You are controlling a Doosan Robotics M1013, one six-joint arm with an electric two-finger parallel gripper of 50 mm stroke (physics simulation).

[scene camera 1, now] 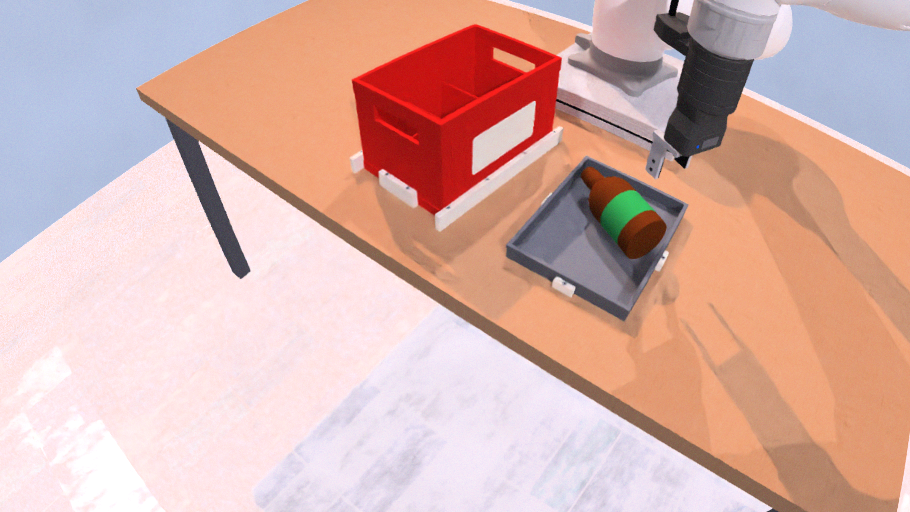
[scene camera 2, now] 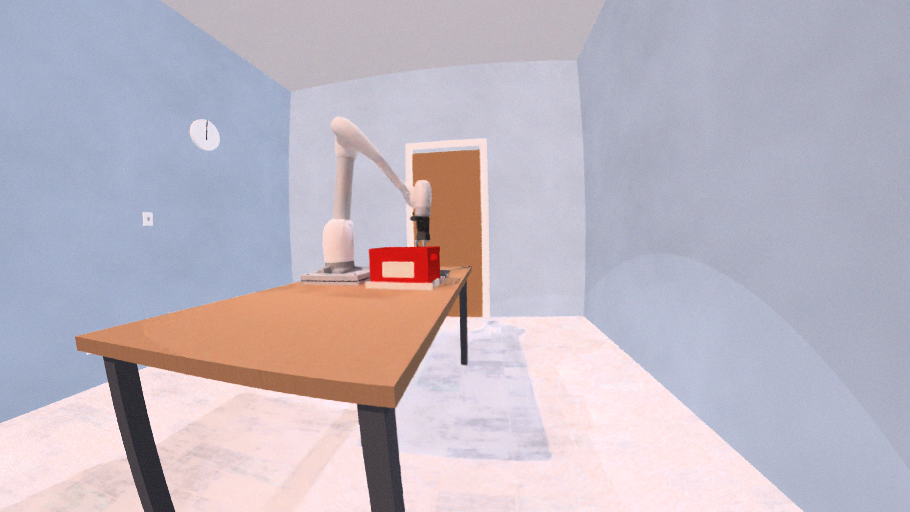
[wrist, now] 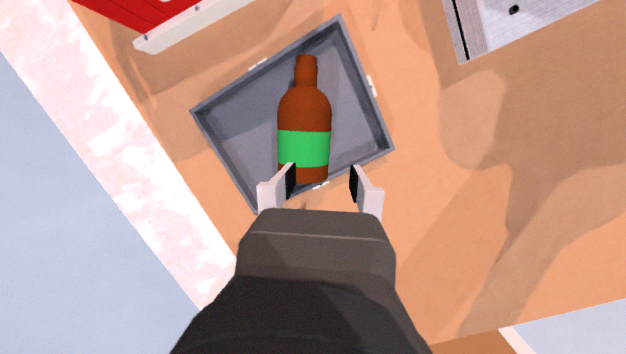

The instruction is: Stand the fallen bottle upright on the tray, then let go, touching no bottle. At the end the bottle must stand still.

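Pixels of known places: gripper, between the fingertips: [scene camera 1: 666,168] [wrist: 322,175]; arm's base, origin of its link: [scene camera 1: 623,68] [scene camera 2: 340,271].
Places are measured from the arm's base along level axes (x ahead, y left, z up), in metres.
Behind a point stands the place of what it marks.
A brown bottle with a green label [scene camera 1: 625,213] @[z 0.021, x 0.394, y 0.277 m] [wrist: 304,147] @[z 0.028, x 0.364, y 0.273 m] lies on its side in the grey tray [scene camera 1: 566,280] @[z -0.033, x 0.508, y 0.277 m] [wrist: 225,159] @[z -0.030, x 0.504, y 0.268 m]. In the wrist view its neck points to the top and its base is near the lower tray wall. My gripper [scene camera 1: 669,160] @[z 0.090, x 0.344, y 0.296 m] [scene camera 2: 421,243] @[z 0.090, x 0.344, y 0.296 m] [wrist: 322,175] @[z 0.090, x 0.344, y 0.296 m] is open and empty. It is above the table, higher than the bottle and apart from it. In the wrist view the left finger overlaps the bottle's base edge. The bottle does not show in scene camera 2, where the red crate stands in front.
A red crate [scene camera 1: 402,152] @[z 0.037, x 0.561, y -0.007 m] [scene camera 2: 381,273] @[z 0.016, x 0.358, y -0.132 m] with a divider stands beside the tray, with white strips [scene camera 1: 502,180] @[z -0.040, x 0.430, y 0.072 m] along its foot. The robot's base plate [scene camera 1: 610,111] @[z -0.005, x 0.163, y 0.083 m] [scene camera 2: 334,278] @[z -0.017, x 0.076, y -0.127 m] [wrist: 540,25] @[z 0.003, x 0.084, y 0.207 m] is behind the tray. Small white blocks [scene camera 1: 563,286] @[z -0.037, x 0.515, y 0.279 m] sit against the tray walls.
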